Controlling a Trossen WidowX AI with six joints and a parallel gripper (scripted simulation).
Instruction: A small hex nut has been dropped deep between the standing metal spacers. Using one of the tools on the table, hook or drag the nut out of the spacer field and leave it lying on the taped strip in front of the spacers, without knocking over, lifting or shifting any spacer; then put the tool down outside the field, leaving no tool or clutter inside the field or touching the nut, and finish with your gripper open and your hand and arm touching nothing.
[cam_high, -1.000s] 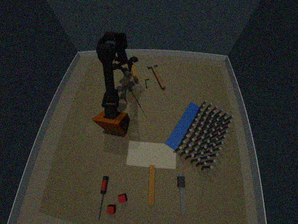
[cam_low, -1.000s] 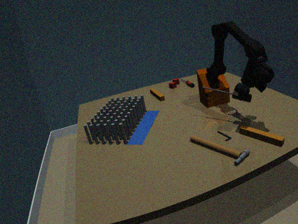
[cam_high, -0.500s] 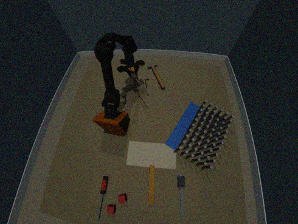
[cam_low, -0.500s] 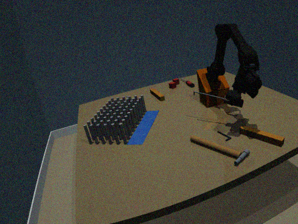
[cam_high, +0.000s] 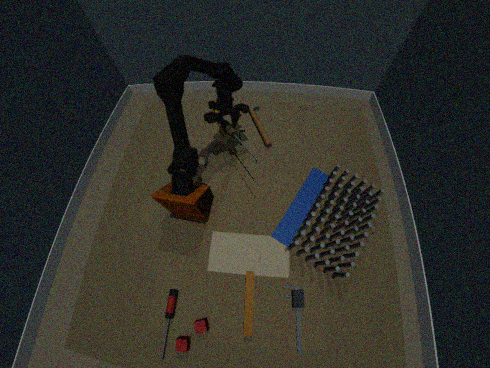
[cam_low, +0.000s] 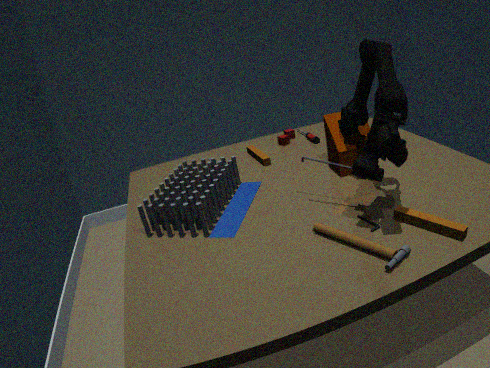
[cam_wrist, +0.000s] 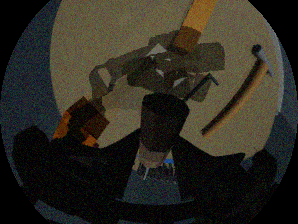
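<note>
My gripper tip is 36 cm short of the blue taped strip, 23 cm to the left of it and 12 cm above it. The rest, counted from my gripper tip: hook tool 7 cm to the right, 7 cm ahead, 2 cm above; then hex key 11 cm below, 8 cm to the left, 3 cm ahead.
</note>
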